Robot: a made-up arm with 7 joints.
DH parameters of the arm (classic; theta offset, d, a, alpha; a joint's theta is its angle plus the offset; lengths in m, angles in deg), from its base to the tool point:
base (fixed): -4.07 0 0 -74.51
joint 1: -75.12 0.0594 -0.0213 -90
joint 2: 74 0 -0.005 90
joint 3: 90 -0.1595 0.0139 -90
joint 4: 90 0.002 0.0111 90
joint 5: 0 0.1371 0.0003 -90
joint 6: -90 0 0.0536 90
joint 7: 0 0.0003 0 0
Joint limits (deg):
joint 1: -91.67..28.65
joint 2: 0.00..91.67
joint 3: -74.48..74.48
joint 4: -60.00..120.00
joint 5: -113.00..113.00
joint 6: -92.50..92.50
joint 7: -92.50..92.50
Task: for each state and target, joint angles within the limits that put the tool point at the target. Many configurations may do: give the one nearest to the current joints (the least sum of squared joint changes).
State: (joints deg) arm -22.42 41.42 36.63 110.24 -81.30 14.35 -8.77
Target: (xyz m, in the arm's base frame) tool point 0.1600 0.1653 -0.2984
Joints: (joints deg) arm -40.82 24.22 38.43 98.03 -81.91 13.41 -8.77
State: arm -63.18 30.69 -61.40 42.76 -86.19 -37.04 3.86
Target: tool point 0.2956 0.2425 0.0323
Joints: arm -76.47 65.48 -49.38 55.12 -88.69 -41.02 3.86
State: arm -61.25 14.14 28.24 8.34 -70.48 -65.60 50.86
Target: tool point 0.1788 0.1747 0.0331
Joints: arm -57.69 16.81 31.61 -15.75 -63.14 -72.61 50.86
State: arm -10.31 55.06 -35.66 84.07 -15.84 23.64 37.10
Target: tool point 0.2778 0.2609 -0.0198
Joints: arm -54.29 68.89 -20.42 38.26 -15.58 11.09 37.10
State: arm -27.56 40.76 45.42 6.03 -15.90 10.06 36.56
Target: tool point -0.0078 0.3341 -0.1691
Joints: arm 8.83 28.48 65.74 25.92 -14.11 13.80 36.56
